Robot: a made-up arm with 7 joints.
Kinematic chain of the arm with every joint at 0, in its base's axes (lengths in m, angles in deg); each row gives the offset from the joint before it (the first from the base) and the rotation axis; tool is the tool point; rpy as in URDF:
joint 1: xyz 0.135 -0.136 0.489 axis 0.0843 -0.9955 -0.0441
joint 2: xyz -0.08 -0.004 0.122 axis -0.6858 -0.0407 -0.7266
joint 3: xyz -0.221 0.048 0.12 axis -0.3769 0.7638 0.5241
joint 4: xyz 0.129 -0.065 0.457 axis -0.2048 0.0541 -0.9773
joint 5: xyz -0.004 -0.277 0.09 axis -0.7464 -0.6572 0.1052
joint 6: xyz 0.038 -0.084 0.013 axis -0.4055 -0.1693 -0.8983
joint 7: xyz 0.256 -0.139 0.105 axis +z
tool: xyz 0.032 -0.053 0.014 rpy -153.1 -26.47 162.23
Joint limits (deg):
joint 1: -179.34..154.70
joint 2: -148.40..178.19
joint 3: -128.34..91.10
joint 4: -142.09..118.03
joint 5: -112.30..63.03
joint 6: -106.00..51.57
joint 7: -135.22..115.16
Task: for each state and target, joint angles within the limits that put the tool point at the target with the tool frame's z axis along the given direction. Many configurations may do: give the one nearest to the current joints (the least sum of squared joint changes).
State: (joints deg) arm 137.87 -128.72 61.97 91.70 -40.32 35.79 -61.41
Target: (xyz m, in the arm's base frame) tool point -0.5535 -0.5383 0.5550 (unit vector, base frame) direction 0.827 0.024 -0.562
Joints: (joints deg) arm 129.36 -116.83 72.25 74.57 -54.61 22.23 -68.91
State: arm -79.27 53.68 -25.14 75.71 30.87 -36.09 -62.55
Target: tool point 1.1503 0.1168 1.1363 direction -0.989 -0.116 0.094
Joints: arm -83.85 32.86 -13.28 55.70 32.29 -36.73 -72.62
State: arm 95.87 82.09 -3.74 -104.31 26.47 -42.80 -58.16
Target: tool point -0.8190 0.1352 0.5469 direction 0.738 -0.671 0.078
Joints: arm 133.65 69.87 14.47 -93.94 40.89 -28.63 -54.34
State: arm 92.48 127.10 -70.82 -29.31 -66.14 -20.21 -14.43
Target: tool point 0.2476 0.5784 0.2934 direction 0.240 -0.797 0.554
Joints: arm 133.37 121.66 -81.97 5.55 -67.41 -53.57 -14.93
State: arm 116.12 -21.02 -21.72 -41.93 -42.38 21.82 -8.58
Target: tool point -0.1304 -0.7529 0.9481 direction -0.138 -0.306 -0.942
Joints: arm 71.30 -21.02 8.14 -21.11 -58.09 51.57 11.33
